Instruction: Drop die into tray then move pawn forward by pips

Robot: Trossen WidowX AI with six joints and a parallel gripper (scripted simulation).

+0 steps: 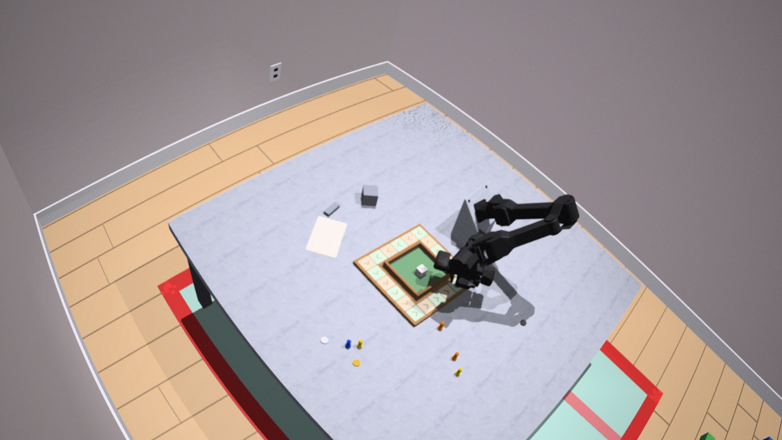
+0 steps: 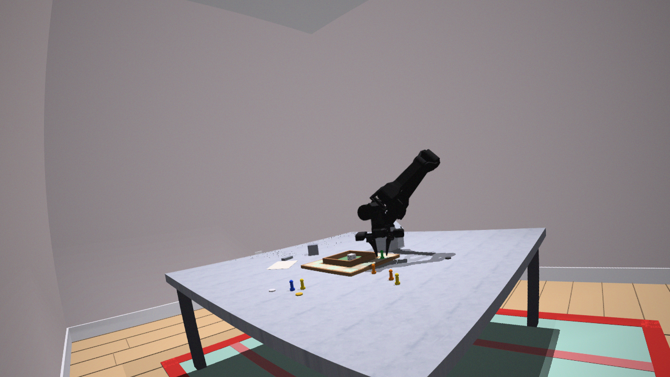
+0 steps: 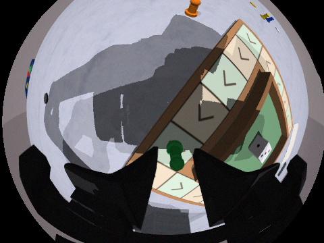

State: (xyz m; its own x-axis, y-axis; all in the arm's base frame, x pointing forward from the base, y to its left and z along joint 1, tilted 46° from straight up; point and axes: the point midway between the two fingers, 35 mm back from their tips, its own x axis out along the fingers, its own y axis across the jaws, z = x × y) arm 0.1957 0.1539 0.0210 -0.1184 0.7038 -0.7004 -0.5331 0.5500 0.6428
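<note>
The grey die lies 6 cm ahead of my gripper tip and 10 cm to the right of it. From my gripper tip the other things lie so: dark disc: 9 cm behind, 25 cm to the left, 2 cm below; then green dice tray: 6 cm ahead, 11 cm to the right, 1 cm below; then green pawn: 1 cm above.
</note>
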